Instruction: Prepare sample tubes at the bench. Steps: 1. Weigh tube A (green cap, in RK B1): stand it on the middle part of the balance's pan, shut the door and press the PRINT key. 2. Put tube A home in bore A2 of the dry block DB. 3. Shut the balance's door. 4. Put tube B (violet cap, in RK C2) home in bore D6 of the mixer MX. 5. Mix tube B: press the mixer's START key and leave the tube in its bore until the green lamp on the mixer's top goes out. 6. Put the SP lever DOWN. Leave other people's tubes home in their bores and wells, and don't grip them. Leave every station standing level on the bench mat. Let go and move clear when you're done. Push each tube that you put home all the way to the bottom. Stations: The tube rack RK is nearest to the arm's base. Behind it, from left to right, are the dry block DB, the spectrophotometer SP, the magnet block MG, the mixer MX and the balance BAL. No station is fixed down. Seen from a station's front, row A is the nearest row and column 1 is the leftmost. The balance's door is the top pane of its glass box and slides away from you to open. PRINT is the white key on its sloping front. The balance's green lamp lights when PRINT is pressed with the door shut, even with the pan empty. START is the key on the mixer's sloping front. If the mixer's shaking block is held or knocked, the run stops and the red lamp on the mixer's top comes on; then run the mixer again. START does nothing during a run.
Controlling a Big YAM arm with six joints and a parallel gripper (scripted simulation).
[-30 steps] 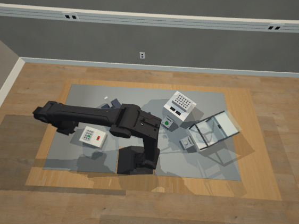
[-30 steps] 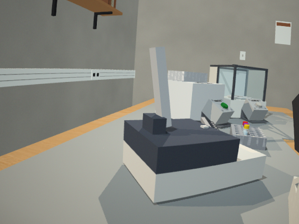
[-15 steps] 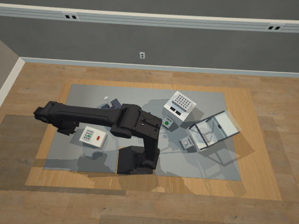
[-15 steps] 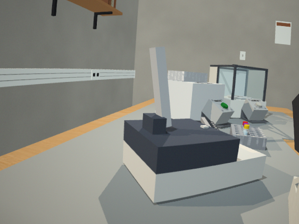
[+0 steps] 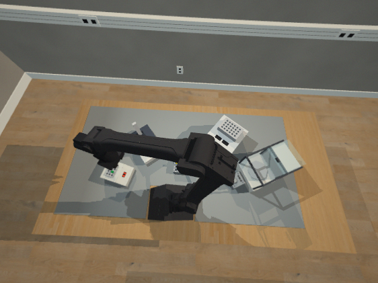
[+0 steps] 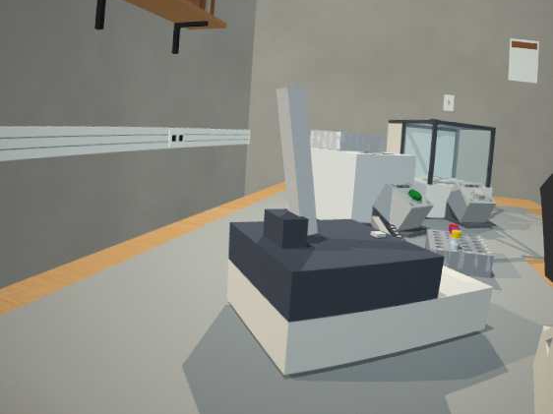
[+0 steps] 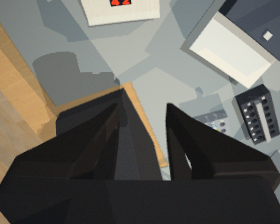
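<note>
Now: the balance door 40 mm behind my hand, 810 mm to the right of it and 70 mm below it. Round my hand: SP lever (230 mm ahead, 50 mm to the right, 140 mm below); then dry block (10 mm ahead, 80 mm to the left, 250 mm below); then violet-capped tube B (30 mm ahead, 280 mm to the right, 250 mm below).
</note>
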